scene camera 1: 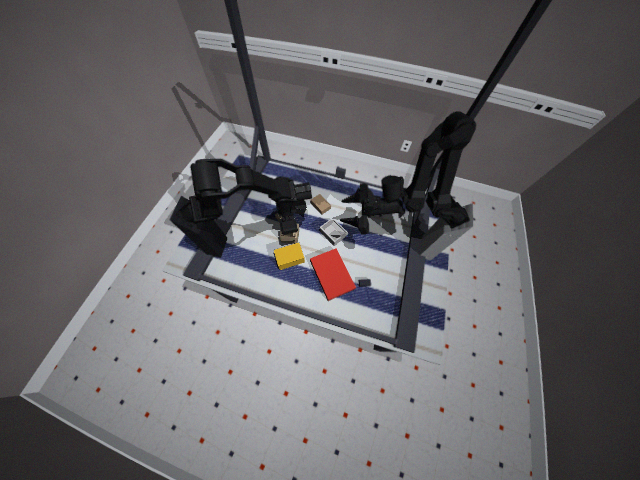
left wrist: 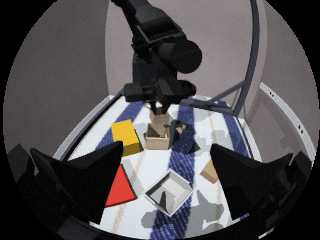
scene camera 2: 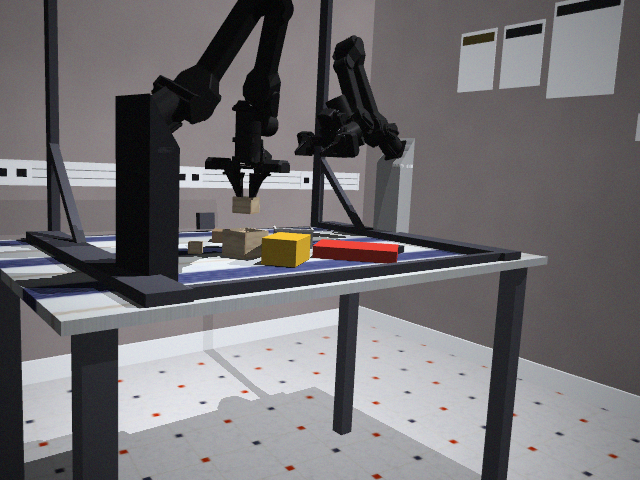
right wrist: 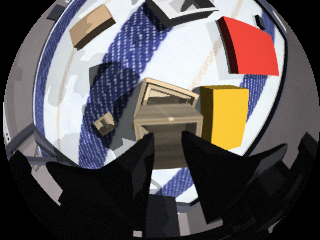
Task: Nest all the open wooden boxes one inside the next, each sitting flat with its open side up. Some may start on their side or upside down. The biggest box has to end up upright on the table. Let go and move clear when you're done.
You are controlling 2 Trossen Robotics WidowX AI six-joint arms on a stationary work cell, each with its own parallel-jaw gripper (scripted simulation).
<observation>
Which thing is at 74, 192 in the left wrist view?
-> My left gripper.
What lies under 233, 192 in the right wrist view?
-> My right gripper.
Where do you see a brown block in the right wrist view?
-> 90, 26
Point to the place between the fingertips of my left gripper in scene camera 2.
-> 307, 153
</observation>
